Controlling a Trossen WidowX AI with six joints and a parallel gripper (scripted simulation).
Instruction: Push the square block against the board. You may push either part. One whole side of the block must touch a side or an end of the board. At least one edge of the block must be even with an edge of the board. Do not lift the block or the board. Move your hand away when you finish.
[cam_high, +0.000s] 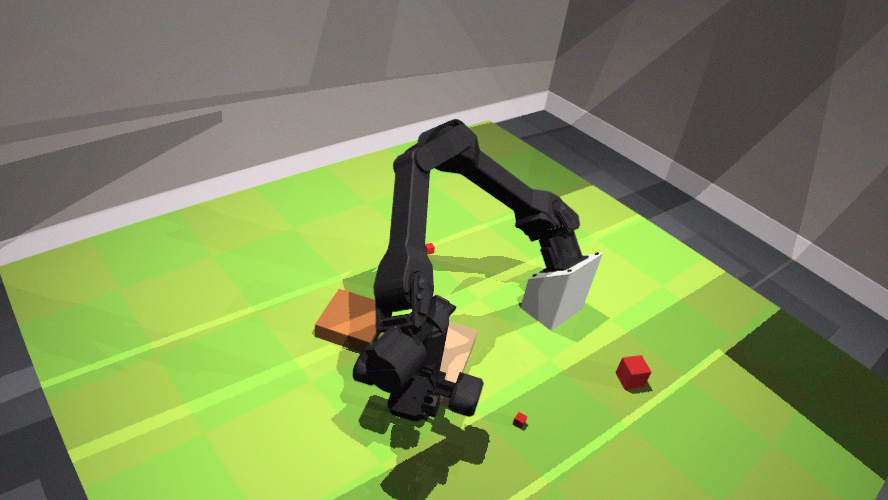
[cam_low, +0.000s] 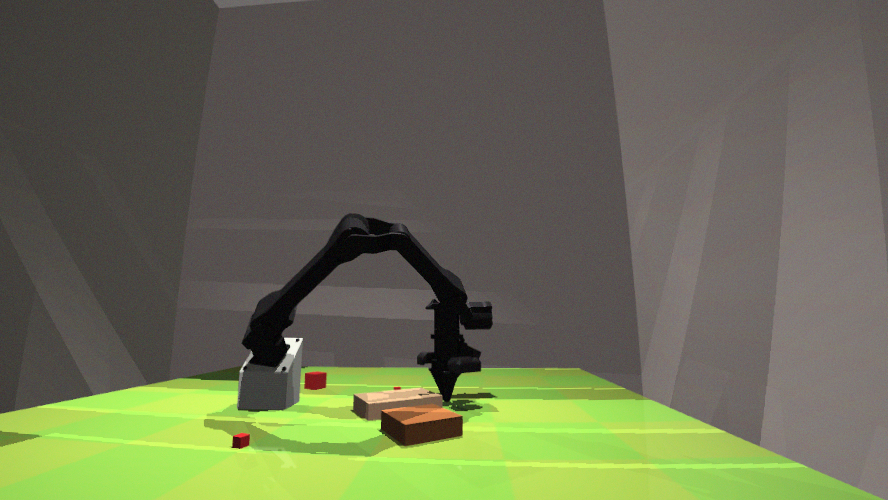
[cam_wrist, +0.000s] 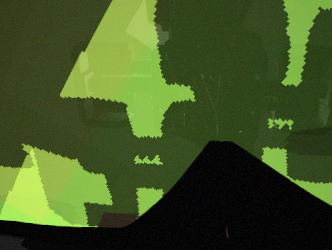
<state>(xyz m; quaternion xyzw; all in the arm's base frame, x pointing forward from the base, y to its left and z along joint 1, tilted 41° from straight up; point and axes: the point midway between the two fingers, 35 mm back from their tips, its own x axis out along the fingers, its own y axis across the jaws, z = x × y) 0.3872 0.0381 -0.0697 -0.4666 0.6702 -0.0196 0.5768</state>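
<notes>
Right now the tan board is 9 cm behind my gripper tip, 7 cm to the right of it and 1 cm above it. From my gripper tip the other things lie so: larger red cube: 37 cm behind, 14 cm to the left, 1 cm above; square block: 2 cm behind, 21 cm to the right, 1 cm above.
</notes>
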